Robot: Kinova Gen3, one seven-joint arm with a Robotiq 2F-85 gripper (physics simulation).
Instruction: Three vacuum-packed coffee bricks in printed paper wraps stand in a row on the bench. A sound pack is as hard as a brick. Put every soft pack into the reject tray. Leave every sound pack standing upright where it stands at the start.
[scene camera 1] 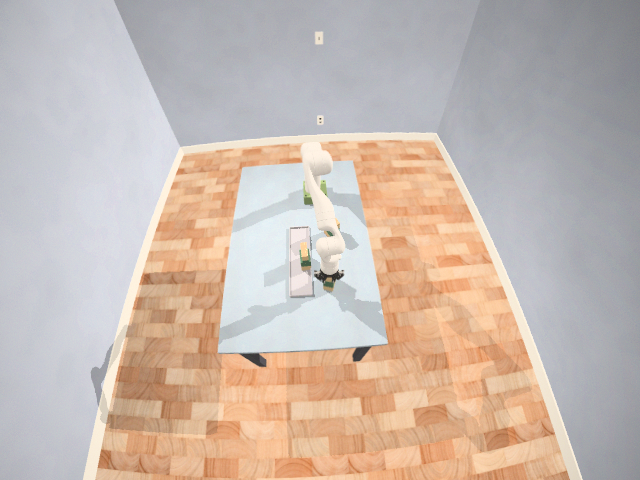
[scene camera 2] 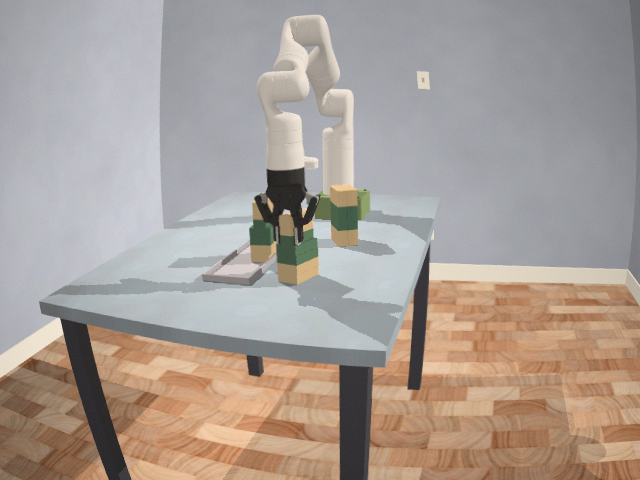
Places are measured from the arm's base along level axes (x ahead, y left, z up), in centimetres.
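Where they show: gripper, fingertip midpoint: (scene camera 1: 328,281) (scene camera 2: 288,244).
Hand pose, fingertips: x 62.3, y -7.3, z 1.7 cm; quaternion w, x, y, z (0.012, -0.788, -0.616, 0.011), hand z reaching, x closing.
After its pixels a point has its place.
The front coffee pack (scene camera 1: 328,285) @[x 63.0, y -7.6, z -1.2 cm] (scene camera 2: 298,269) @[x 64.0, y -5.4, z -3.2 cm], tan with a green band, stands upright on the bench. My gripper (scene camera 1: 328,279) @[x 62.3, y -7.3, z 1.7 cm] (scene camera 2: 287,236) @[x 62.3, y -7.3, z 1.7 cm] points down over it and is shut on its upper part. The pack's sides look pressed inward at the fingers. A second pack (scene camera 1: 305,255) @[x 49.2, y -15.2, z 7.8 cm] (scene camera 2: 262,235) @[x 49.6, y -14.9, z 0.2 cm] stands upright in the reject tray (scene camera 1: 300,289) @[x 59.4, y -21.0, z -6.2 cm] (scene camera 2: 232,273) @[x 57.7, y -20.8, z -6.2 cm]; its upper part looks narrower than its base. The third pack (scene camera 1: 336,225) (scene camera 2: 344,219) @[x 35.8, y 3.0, z 0.3 cm] stands upright farther back, straight-sided in scene camera 2 and partly hidden by the arm in scene camera 1.
The arm's green base mount (scene camera 1: 308,198) @[x 6.0, y -4.1, z -1.4 cm] (scene camera 2: 364,204) @[x 3.6, y 7.8, z -2.8 cm] is at the back of the bench (scene camera 1: 258,325) @[x 72.5, y -44.4, z -6.5 cm] (scene camera 2: 206,315) @[x 82.0, y -21.1, z -6.5 cm]. The long shallow tray lies beside the front pack, on its left. The arm reaches forward above the third pack.
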